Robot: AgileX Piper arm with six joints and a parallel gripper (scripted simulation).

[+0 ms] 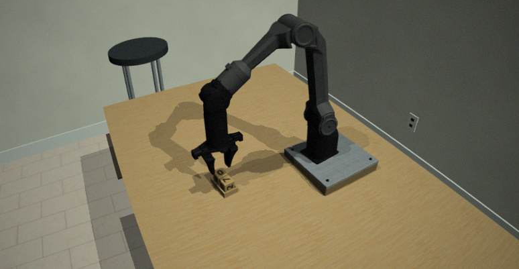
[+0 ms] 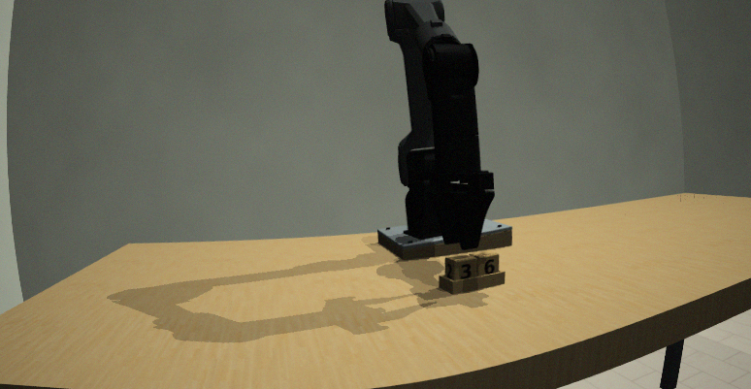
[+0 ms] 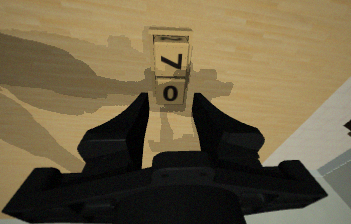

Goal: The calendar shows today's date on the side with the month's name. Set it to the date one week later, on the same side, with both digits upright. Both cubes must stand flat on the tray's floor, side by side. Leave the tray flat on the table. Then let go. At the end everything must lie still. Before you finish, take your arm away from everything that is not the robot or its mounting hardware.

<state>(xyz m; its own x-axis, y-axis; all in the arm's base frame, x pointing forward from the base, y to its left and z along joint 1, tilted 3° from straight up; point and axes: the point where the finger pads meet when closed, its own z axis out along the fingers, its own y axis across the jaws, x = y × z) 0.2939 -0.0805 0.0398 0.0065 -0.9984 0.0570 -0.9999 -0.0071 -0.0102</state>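
My gripper is now 20 mm to the right of the small wooden tray and 50 mm above it.
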